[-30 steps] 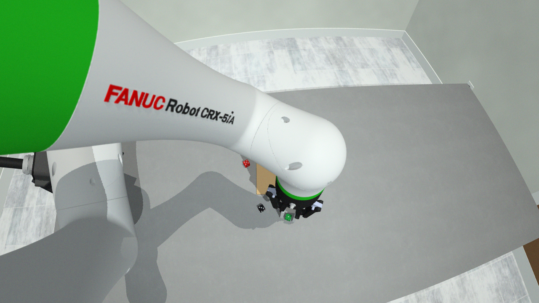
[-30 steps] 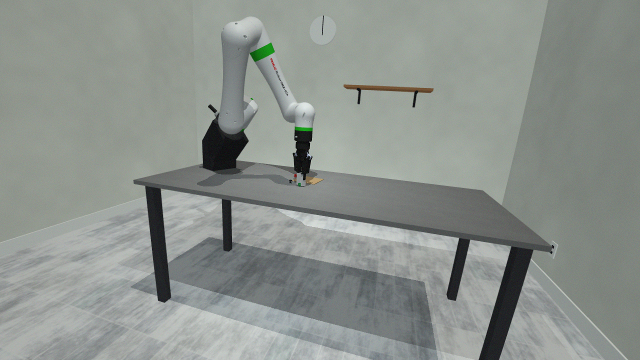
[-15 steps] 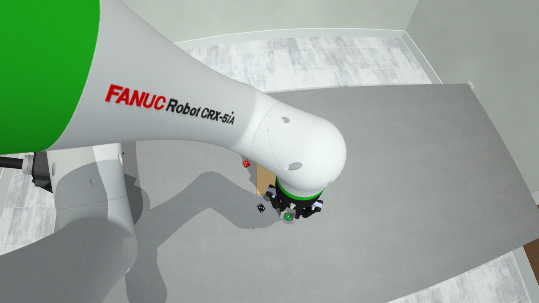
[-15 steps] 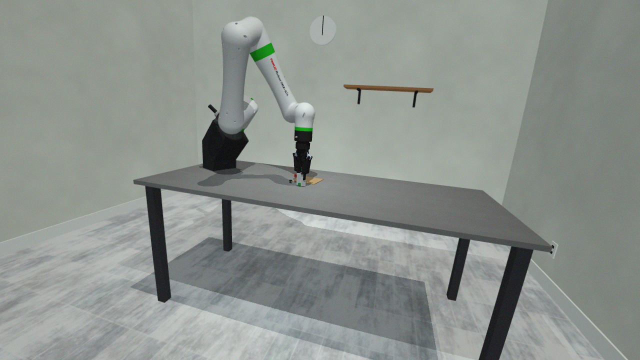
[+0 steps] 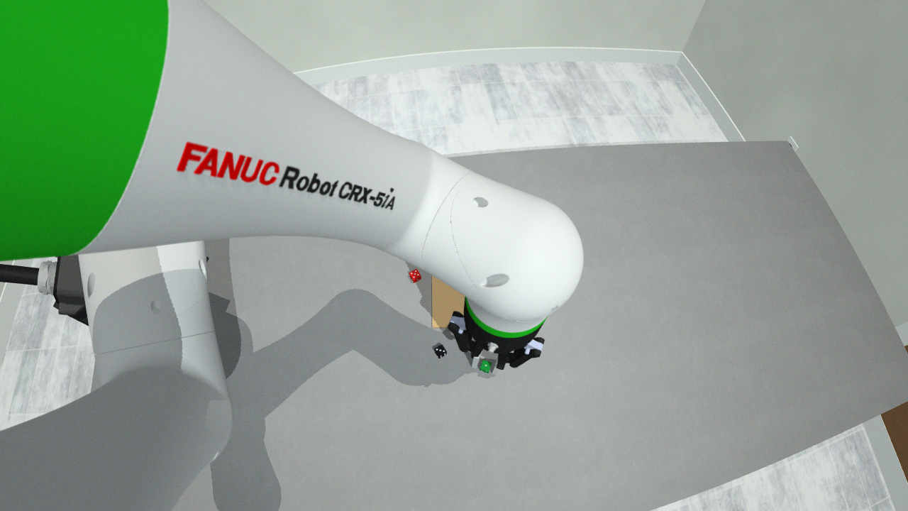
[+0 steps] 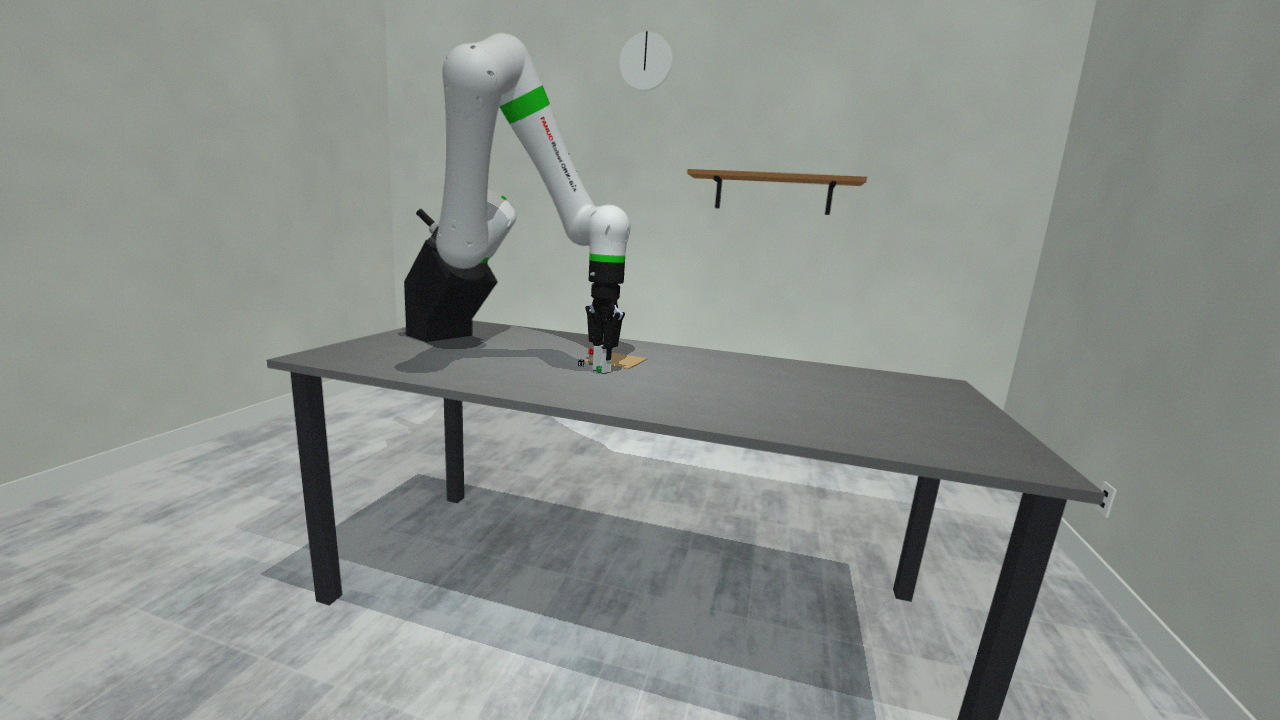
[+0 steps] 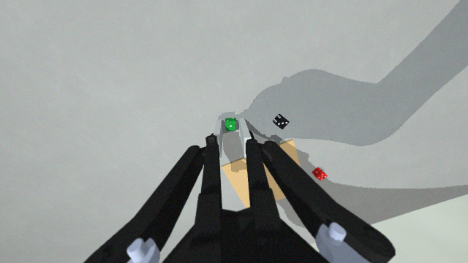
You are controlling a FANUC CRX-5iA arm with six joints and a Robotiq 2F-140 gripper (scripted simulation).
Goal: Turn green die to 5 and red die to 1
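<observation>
My gripper is now 3 cm above the green die. Also, from my hand: red die (7 cm behind, 19 cm to the left, 3 cm below); then tan mat (2 cm ahead, 14 cm to the left, 3 cm below); then black die (7 cm behind, 4 cm to the left, 3 cm below).
</observation>
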